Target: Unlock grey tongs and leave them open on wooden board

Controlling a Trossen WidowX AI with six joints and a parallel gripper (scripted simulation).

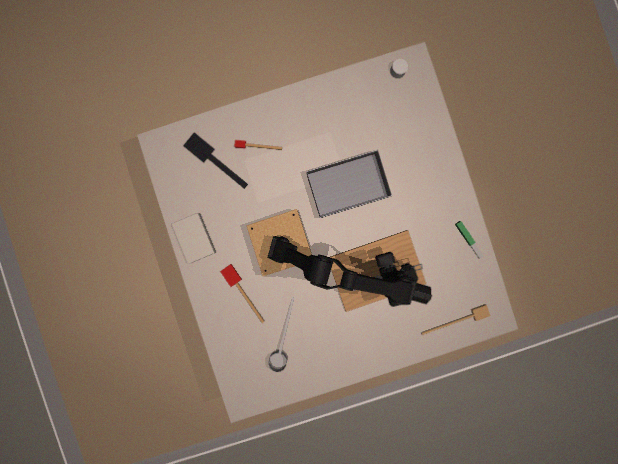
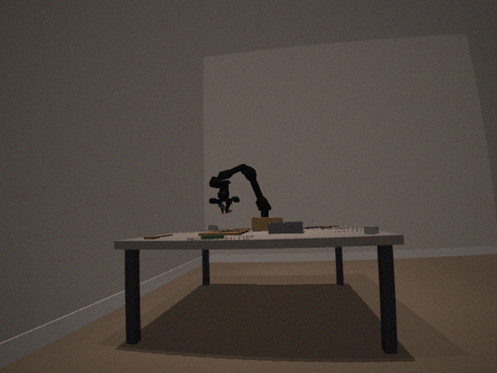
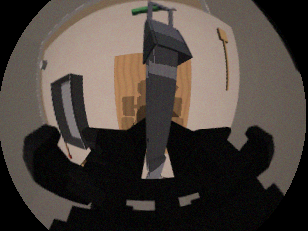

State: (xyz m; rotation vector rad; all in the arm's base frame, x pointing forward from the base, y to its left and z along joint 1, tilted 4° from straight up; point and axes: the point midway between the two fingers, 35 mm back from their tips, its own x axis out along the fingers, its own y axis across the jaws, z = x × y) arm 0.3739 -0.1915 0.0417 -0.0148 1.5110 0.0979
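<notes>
Right now my gripper tip is 10 mm past the wooden board and 120 mm above it. The rest, counted from my gripper tip: red spatula 590 mm behind, 60 mm to the left, 120 mm below; then grey roasting tin 50 mm behind, 380 mm to the left, 100 mm below; then green-handled tool 410 mm ahead, 20 mm to the left, 120 mm below.
</notes>
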